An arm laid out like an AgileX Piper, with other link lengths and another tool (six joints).
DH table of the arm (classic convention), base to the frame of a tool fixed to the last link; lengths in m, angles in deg. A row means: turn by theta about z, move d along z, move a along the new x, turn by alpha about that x. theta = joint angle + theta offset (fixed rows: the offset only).
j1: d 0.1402  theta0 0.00  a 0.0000  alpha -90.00
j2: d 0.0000  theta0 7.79  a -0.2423  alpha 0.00
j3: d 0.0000  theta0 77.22  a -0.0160  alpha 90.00
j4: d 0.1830  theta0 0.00  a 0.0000  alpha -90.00
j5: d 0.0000  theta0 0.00  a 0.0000  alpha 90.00
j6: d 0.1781  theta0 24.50  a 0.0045  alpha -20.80
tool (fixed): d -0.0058  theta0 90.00  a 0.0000  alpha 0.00
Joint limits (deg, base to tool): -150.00..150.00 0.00..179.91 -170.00..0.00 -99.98..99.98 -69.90..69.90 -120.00..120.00
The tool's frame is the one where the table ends.
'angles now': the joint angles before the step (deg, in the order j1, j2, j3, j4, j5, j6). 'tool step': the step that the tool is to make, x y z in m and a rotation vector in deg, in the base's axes. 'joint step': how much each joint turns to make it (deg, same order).
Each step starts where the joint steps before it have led.
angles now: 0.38 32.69 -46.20 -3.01 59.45 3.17
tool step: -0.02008 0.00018 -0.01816 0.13 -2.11 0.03
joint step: -0.02 -8.58 6.40 0.13 0.06 -0.01
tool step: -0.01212 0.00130 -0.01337 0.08 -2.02 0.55
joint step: 0.03 -6.45 4.40 0.52 0.01 -0.53
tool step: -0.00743 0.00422 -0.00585 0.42 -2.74 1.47
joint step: 0.00 -5.09 2.45 1.66 -0.14 -1.37
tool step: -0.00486 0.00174 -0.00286 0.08 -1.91 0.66
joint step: -0.02 -3.36 1.22 0.70 0.23 -0.67
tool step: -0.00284 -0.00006 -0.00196 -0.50 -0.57 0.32
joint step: 0.01 -1.57 0.46 0.00 0.54 -0.59
